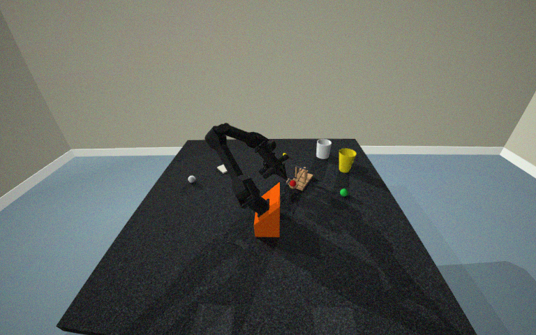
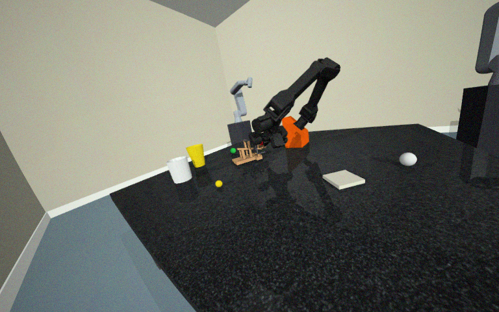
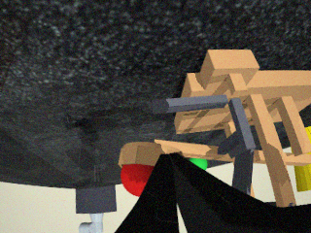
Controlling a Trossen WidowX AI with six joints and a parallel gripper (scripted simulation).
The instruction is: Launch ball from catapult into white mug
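The red ball lies 40 mm behind my gripper tip and 30 mm to the right of it. Round my gripper tip: yellow ball (330 mm ahead, 50 mm below, 10 mm to the right); green ball (290 mm to the right, 60 mm behind, 40 mm below); wooden catapult (50 mm to the right, 30 mm ahead, 10 mm below).
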